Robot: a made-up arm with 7 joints. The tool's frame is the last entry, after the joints. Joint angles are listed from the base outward. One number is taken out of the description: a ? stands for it. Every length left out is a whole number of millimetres.
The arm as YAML. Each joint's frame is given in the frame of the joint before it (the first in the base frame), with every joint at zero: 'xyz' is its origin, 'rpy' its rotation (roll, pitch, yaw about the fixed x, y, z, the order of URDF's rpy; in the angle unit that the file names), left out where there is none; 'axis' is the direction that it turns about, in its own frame. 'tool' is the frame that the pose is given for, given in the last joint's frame.
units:
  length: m
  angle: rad
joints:
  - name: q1
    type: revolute
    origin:
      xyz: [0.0, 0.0, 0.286]
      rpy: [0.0, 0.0, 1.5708]
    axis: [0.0, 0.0, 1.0]
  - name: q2
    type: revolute
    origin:
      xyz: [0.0, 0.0, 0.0]
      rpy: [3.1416, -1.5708, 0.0]
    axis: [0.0, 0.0, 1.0]
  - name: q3
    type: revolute
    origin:
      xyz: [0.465, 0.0, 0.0]
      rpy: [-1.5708, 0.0, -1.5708]
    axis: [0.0, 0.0, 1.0]
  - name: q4
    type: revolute
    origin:
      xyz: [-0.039, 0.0, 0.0]
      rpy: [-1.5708, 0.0, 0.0]
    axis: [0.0, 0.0, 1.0]
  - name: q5
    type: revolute
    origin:
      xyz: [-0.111, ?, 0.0]
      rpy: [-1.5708, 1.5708, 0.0]
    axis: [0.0, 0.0, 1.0]
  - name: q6
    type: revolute
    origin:
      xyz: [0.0, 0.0, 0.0]
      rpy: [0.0, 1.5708, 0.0]
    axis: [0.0, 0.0, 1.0]
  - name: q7
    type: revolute
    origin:
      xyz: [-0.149, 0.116, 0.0]
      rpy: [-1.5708, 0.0, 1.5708]
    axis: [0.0, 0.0, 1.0]
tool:
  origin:
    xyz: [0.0, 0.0, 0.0]
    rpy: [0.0, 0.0, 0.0]
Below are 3 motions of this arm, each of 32 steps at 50 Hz.
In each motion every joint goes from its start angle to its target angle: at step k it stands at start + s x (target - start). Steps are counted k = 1, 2, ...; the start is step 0. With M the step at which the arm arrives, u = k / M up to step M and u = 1 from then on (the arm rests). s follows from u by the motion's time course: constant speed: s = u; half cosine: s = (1 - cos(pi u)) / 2; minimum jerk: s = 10 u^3 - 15 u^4 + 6 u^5.
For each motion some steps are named. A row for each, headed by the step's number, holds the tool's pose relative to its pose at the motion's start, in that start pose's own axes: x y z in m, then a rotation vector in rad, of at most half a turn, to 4 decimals.
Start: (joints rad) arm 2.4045 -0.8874 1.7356 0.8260 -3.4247 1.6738 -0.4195
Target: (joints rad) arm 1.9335 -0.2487 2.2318 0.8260 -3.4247 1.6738 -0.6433
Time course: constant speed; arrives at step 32
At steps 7, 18, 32:
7: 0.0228 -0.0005 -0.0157 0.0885 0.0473 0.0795
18: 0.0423 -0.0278 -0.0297 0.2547 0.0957 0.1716
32: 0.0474 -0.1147 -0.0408 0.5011 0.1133 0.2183

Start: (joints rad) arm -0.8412 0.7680 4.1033 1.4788 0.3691 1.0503 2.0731
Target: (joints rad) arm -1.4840 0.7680 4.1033 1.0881 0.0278 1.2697 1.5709
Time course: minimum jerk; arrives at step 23
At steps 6, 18, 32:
6: 0.0462 -0.0165 0.0525 -0.0350 0.1246 -0.0158
18: 0.4670 -0.0107 0.2539 -0.5741 0.8143 -0.0193
32: 0.5051 0.0010 0.2568 -0.6421 0.8530 -0.0079

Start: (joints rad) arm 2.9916 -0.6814 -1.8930 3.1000 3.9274 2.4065 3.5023
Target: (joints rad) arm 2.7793 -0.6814 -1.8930 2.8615 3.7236 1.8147 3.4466
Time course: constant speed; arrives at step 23
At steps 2, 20, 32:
2: -0.0114 -0.0004 -0.0061 0.0079 -0.0620 0.0114
20: -0.0874 0.0043 -0.0754 0.1257 -0.6238 0.0367
32: -0.0947 0.0079 -0.0879 0.1522 -0.7167 0.0269

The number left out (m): 0.49
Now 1 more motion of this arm.
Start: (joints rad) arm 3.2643 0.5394 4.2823 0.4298 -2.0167 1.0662 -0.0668
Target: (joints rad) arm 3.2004 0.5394 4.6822 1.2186 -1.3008 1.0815 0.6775
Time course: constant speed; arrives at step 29
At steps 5, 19, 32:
5: -0.0296 0.0838 0.0000 -0.0020 -0.0271 0.2769
19: -0.1298 0.3018 -0.0659 0.0026 0.0244 1.0715
32: -0.2173 0.4267 -0.1615 0.0691 0.1760 1.6273

